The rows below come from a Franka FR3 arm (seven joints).
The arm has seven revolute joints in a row. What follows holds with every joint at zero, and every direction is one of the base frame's.
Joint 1 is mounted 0.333 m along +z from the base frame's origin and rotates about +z.
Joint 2 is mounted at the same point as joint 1 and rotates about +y.
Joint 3 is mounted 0.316 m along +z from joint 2 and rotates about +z.
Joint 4 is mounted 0.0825 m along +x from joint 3 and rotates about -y.
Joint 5 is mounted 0.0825 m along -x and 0.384 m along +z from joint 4 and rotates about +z.
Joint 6 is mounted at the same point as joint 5 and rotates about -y.
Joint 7 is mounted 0.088 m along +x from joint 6 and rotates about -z.
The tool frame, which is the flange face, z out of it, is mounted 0.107 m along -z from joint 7; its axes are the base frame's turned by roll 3.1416, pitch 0 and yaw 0 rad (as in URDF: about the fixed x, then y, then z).
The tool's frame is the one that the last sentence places.
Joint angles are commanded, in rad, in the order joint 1, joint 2, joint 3, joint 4, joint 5, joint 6, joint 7. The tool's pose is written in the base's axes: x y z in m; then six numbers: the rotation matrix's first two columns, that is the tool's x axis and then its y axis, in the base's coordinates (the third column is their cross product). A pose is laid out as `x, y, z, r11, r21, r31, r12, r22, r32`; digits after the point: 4 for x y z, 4 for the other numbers.
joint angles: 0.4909 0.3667 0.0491 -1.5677 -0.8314 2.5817 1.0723
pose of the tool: 0.6060, 0.3723, 0.5017, 0.6419, 0.0258, 0.7663, 0.0261, -0.9996, 0.0118
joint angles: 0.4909 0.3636 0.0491 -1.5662 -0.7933 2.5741 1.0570
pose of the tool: 0.6063, 0.3711, 0.5044, 0.6556, 0.0075, 0.7551, 0.0176, -0.9998, -0.0053
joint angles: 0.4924 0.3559 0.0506 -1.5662 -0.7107 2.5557 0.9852
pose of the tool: 0.6054, 0.3699, 0.5089, 0.6862, 0.0101, 0.7273, 0.0280, -0.9995, -0.0126
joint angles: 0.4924 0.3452 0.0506 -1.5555 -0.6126 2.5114 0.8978
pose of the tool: 0.6061, 0.3650, 0.5179, 0.7234, 0.0115, 0.6903, 0.0310, -0.9994, -0.0158
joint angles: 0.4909 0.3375 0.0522 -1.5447 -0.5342 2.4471 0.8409
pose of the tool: 0.6064, 0.3593, 0.5218, 0.7652, 0.0021, 0.6438, 0.0153, -0.9998, -0.0150
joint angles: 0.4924 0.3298 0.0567 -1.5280 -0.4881 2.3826 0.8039
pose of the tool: 0.6042, 0.3576, 0.5285, 0.7939, 0.0014, 0.6080, 0.0065, -1.0000, -0.0062
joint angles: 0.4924 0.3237 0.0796 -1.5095 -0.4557 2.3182 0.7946
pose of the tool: 0.5965, 0.3647, 0.5350, 0.8199, -0.0058, 0.5725, -0.0008, -1.0000, -0.0089
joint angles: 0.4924 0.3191 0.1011 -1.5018 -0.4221 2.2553 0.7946
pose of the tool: 0.5879, 0.3712, 0.5350, 0.8501, -0.0175, 0.5263, -0.0139, -0.9998, -0.0108
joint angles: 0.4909 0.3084 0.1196 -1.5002 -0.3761 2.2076 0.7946
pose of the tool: 0.5788, 0.3761, 0.5375, 0.8758, -0.0370, 0.4812, -0.0264, -0.9992, -0.0288
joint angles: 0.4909 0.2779 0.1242 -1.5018 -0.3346 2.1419 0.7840
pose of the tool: 0.5686, 0.3717, 0.5495, 0.8966, -0.0520, 0.4398, -0.0431, -0.9986, -0.0302
